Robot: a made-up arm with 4 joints. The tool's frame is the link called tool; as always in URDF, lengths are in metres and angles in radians.
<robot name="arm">
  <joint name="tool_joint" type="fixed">
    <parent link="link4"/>
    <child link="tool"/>
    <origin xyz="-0.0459 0.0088 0.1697" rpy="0 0 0"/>
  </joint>
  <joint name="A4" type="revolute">
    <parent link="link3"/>
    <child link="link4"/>
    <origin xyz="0.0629 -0.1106 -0.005" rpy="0 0 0"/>
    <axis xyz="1 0 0"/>
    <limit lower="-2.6" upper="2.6"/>
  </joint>
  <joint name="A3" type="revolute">
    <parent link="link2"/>
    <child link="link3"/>
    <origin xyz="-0.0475 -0.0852 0.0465" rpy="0 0 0"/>
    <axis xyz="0 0 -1"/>
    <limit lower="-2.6" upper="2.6"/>
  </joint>
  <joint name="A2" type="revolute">
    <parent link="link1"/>
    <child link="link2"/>
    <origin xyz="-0.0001 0.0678 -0.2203" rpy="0 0 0"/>
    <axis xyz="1 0 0"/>
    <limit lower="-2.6" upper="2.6"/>
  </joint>
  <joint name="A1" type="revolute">
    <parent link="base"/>
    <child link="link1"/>
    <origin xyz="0 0 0.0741" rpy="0 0 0"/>
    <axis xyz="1 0 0"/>
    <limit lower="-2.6" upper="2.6"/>
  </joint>
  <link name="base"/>
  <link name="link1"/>
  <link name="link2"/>
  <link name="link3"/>
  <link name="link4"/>
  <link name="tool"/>
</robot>
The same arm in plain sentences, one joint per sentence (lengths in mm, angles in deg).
The arm has four revolute joints in a row. What follows holds with every joint at zero, and every direction is one of the base frame's.
The first joint sits 74.1 mm along +z from the base frame's origin and turns about +x, from -148.97 to 148.97 deg.
The second joint sits 0.1 mm along -x and 67.8 mm along +y and 220.3 mm along -z from the first joint and turns about +x, from -148.97 to 148.97 deg.
The third joint sits 47.5 mm along -x and 85.2 mm along -y and 46.5 mm along +z from the second joint and turns about -z, from -148.97 to 148.97 deg.
The fourth joint sits 62.9 mm along +x and 110.6 mm along -y and 5 mm along -z from the third joint and turns about +x, from -148.97 to 148.97 deg.
The tool frame, which is the frame that the pose is given for, sits 45.9 mm along -x and 8.8 mm along +y and 169.7 mm along +z from the fourth joint; its axes are parallel to the base frame's.

